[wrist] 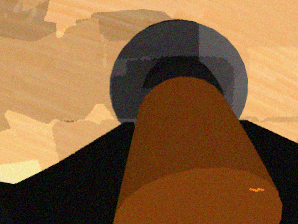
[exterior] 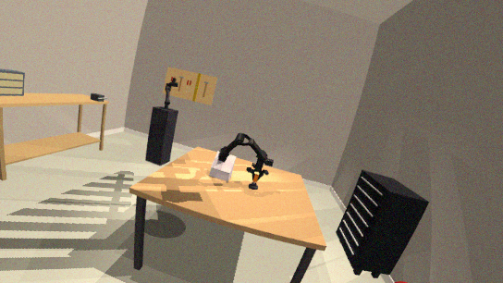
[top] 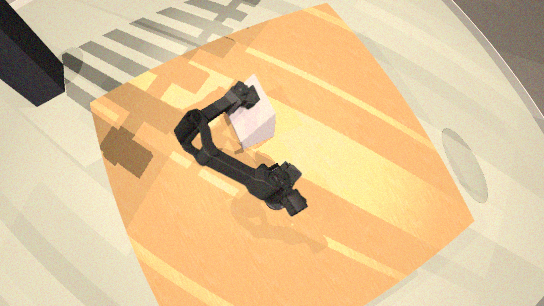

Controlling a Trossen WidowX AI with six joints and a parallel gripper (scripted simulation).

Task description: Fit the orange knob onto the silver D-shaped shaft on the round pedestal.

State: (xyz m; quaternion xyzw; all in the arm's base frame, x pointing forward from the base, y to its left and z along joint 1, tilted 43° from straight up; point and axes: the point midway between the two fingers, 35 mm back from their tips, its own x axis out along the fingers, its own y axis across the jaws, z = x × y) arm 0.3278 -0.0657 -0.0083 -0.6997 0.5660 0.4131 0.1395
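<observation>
My gripper tip is now 3 cm below the orange knob. The rest, counted from my gripper tip: dark round pedestal: 4 cm below.
</observation>
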